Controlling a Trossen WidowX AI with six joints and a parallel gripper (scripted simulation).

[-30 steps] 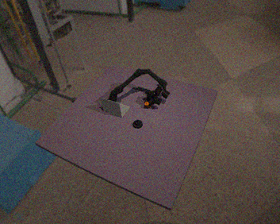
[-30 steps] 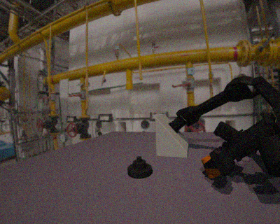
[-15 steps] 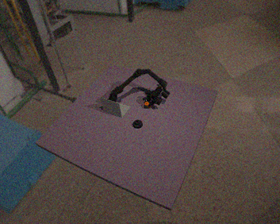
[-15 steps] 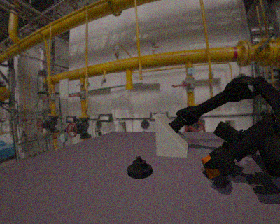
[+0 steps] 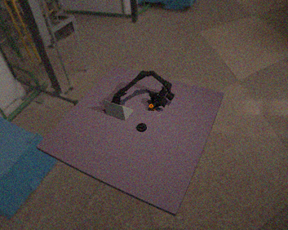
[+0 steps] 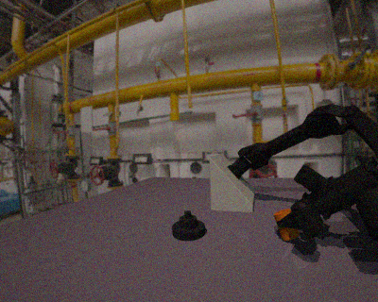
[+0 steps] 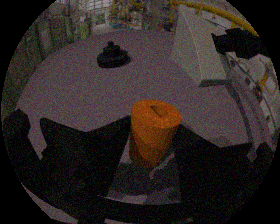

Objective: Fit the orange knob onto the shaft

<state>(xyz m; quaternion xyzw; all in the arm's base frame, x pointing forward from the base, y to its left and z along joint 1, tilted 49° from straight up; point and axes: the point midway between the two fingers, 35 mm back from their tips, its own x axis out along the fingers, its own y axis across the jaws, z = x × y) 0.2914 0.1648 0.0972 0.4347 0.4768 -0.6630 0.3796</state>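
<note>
The pedestal lies 22 cm to the right of my gripper tip, 3 cm ahead of it and 1 cm below it. Also, from my gripper tip: orange knob: 2 cm to the left, 1 cm below, 1 cm ahead.
</note>
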